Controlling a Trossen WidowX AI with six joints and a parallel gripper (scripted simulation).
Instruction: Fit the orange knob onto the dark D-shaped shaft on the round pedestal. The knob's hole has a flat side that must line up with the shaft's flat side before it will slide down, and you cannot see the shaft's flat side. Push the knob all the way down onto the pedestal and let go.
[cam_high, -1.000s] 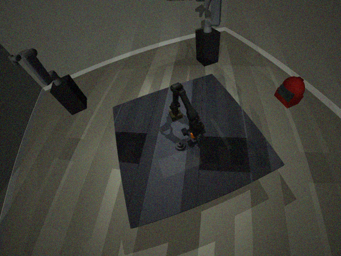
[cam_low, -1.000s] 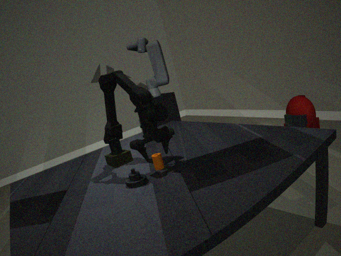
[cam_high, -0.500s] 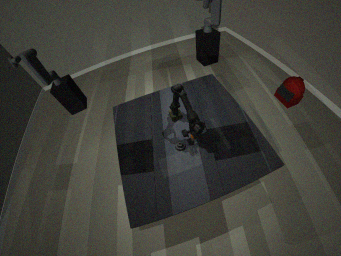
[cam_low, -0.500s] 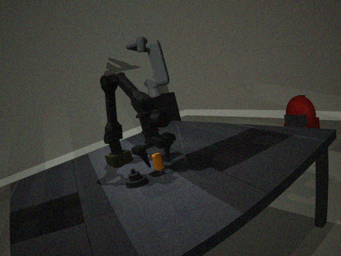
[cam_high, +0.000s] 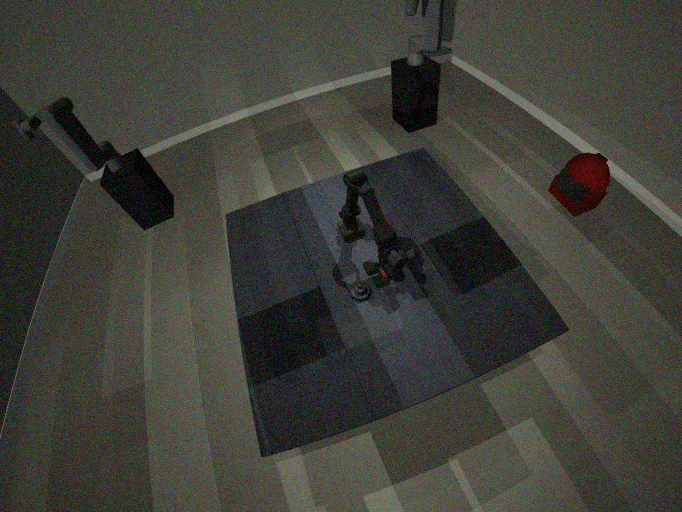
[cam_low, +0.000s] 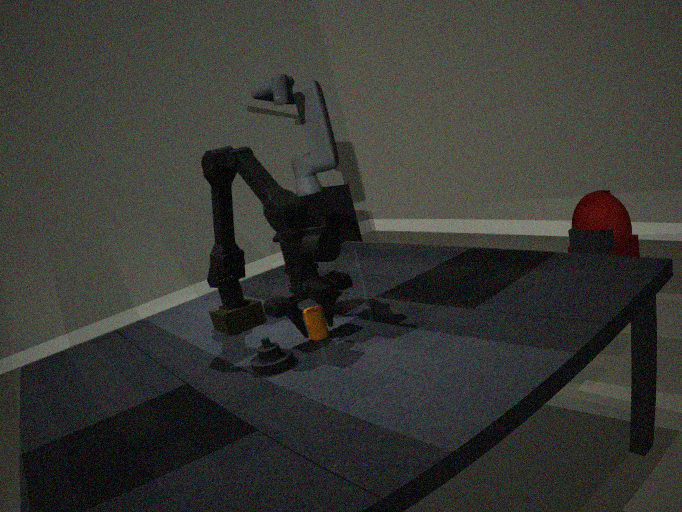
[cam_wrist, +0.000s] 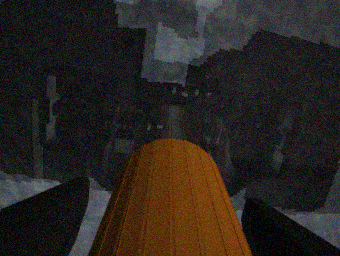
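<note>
The pedestal is 14 cm to the right of my gripper tip, 4 cm ahead of it and 2 cm above it. From my gripper tip the other things lie so: orange knob (2 cm above).
</note>
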